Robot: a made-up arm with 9 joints. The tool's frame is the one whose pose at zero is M. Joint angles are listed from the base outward.
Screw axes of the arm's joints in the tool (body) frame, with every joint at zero. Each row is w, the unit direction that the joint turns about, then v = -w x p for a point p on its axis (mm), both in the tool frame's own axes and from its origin. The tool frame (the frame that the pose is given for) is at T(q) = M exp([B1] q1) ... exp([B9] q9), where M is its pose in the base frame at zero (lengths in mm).
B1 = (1, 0, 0, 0, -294, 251)
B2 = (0, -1, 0, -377, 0, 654)
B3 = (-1, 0, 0, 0, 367, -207)
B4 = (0, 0, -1, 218, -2, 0)
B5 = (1, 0, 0, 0, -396, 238)
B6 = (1, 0, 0, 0, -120, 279)
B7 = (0, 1, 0, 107, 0, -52)
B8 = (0, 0, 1, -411, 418, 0)
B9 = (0, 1, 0, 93, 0, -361)
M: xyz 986 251 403 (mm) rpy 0 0 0 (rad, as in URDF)
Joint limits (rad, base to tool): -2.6..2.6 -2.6..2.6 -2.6..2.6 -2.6..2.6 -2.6..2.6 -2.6..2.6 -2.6..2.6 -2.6..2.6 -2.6..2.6
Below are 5 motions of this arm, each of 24 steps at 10 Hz.
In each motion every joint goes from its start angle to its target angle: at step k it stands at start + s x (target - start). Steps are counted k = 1, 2, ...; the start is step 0. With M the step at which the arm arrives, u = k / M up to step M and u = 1 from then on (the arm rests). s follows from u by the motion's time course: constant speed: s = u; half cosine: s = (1 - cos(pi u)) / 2; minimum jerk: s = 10 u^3 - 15 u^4 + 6 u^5.
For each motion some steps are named. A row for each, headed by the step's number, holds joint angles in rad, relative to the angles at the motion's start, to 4 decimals.
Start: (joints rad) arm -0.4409 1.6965 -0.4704 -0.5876 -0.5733 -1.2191 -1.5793 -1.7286 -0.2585
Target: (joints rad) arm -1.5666 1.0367 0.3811 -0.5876 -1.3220 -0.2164 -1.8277 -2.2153 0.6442
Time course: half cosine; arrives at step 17
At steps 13, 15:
13: -0.9788 -0.5737 0.7404 0.0000 -0.6510 0.8719 -0.2160 -0.4232 0.7849
15: -1.0877 -0.6375 0.8228 0.0000 -0.7234 0.9688 -0.2400 -0.4703 0.8722

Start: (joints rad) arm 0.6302 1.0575 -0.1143 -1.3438 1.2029 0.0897 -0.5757 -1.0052 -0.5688
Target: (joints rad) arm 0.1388 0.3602 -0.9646 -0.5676 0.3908 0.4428 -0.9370 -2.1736 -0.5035
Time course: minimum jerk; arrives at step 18
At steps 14, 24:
14: -0.4539 -0.6440 -0.7853 0.7169 -0.7500 0.3261 -0.3337 -1.0791 0.0603
24: -0.4914 -0.6973 -0.8503 0.7762 -0.8121 0.3531 -0.3613 -1.1684 0.0653

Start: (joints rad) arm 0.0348 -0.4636 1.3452 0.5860 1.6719 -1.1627 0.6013 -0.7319 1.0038
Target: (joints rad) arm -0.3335 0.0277 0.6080 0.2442 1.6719 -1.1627 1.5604 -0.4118 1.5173
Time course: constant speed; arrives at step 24
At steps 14, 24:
14: -0.2148 0.2866 -0.4300 -0.1994 0.0000 0.0000 0.5595 0.1867 0.2995
24: -0.3683 0.4913 -0.7372 -0.3418 0.0000 0.0000 0.9591 0.3201 0.5135

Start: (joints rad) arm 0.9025 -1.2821 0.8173 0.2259 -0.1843 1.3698 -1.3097 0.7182 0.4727
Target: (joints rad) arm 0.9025 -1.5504 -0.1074 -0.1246 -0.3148 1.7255 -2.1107 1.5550 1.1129
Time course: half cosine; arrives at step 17
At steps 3, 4, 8, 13, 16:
3: 0.0000 -0.0201 -0.0693 -0.0262 -0.0098 0.0266 -0.0600 0.0627 0.0479
4: 0.0000 -0.0350 -0.1207 -0.0457 -0.0170 0.0464 -0.1045 0.1092 0.0835
8: 0.0000 -0.1218 -0.4197 -0.1591 -0.0592 0.1614 -0.3635 0.3798 0.2906
13: 0.0000 -0.2333 -0.8040 -0.3048 -0.1135 0.3093 -0.6965 0.7276 0.5567
16: 0.0000 -0.2660 -0.9168 -0.3475 -0.1294 0.3527 -0.7942 0.8297 0.6347

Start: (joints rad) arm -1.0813 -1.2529 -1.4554 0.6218 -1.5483 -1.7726 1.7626 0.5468 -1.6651
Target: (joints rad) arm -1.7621 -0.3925 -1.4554 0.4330 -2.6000 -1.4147 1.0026 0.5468 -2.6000
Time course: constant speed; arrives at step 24
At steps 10, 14, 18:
10: -0.2837 0.3585 0.0000 -0.0787 -0.4382 0.1491 -0.3167 0.0000 -0.3895
14: -0.3971 0.5019 0.0000 -0.1101 -0.6135 0.2088 -0.4433 0.0000 -0.5454
18: -0.5106 0.6453 0.0000 -0.1416 -0.7888 0.2684 -0.5700 0.0000 -0.7012

